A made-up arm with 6 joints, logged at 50 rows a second.
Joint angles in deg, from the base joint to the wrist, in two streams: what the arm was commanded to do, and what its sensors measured. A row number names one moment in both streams.
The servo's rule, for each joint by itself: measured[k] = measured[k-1] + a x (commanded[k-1-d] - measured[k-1]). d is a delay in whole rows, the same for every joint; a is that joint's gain. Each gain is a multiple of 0.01, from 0.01 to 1. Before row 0 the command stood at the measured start. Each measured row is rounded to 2 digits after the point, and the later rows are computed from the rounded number. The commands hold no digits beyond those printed.
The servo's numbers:
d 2
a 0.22 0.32 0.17 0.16 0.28 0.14
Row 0, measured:
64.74, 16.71, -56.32, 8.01, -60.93, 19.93
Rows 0 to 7, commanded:
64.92, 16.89, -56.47, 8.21, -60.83, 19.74
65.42, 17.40, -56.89, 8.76, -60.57, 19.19
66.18, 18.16, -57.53, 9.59, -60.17, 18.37
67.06, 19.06, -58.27, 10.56, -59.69, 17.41
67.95, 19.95, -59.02, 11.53, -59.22, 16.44
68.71, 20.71, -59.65, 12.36, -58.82, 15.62
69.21, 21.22, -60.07, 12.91, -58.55, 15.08
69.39, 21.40, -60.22, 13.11, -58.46, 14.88
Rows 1 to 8, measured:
64.74, 16.71, -56.32, 8.01, -60.93, 19.93
64.74, 16.71, -56.32, 8.01, -60.93, 19.93
64.78, 16.77, -56.35, 8.04, -60.90, 19.90
64.92, 16.97, -56.44, 8.16, -60.81, 19.80
65.20, 17.35, -56.63, 8.39, -60.63, 19.60
65.61, 17.90, -56.91, 8.74, -60.37, 19.29
66.12, 18.56, -57.27, 9.19, -60.05, 18.89
66.69, 19.25, -57.67, 9.70, -59.71, 18.43

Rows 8 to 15, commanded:
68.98, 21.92, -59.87, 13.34, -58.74, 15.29
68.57, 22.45, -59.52, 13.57, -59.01, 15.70
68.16, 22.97, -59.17, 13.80, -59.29, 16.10
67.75, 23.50, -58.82, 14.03, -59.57, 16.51
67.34, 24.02, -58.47, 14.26, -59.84, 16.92
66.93, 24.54, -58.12, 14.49, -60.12, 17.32
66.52, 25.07, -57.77, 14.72, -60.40, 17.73
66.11, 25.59, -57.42, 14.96, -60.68, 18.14
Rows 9 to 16, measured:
67.24, 19.88, -58.08, 10.21, -59.39, 17.96
67.71, 20.37, -58.44, 10.67, -59.13, 17.53
67.99, 20.87, -58.68, 11.10, -59.02, 17.22
68.12, 21.38, -58.82, 11.50, -59.02, 17.01
68.13, 21.89, -58.88, 11.87, -59.10, 16.88
68.05, 22.41, -58.87, 12.22, -59.23, 16.83
67.89, 22.93, -58.80, 12.55, -59.40, 16.84
67.68, 23.45, -58.68, 12.86, -59.60, 16.91

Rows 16 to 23, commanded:
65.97, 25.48, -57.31, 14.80, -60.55, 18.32
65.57, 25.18, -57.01, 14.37, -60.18, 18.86
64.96, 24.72, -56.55, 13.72, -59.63, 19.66
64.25, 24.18, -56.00, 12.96, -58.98, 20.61
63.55, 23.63, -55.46, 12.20, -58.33, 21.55
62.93, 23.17, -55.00, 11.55, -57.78, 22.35
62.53, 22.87, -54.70, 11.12, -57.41, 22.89
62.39, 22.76, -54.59, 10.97, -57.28, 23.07
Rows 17 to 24, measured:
67.42, 23.97, -58.53, 13.16, -59.82, 17.02
67.13, 24.49, -58.34, 13.45, -60.06, 17.18
66.87, 24.81, -58.16, 13.67, -60.20, 17.34
66.58, 24.93, -57.96, 13.78, -60.19, 17.55
66.22, 24.86, -57.72, 13.77, -60.03, 17.85
65.79, 24.64, -57.43, 13.64, -59.74, 18.24
65.30, 24.32, -57.10, 13.41, -59.35, 18.70
64.78, 23.95, -56.74, 13.11, -58.91, 19.21

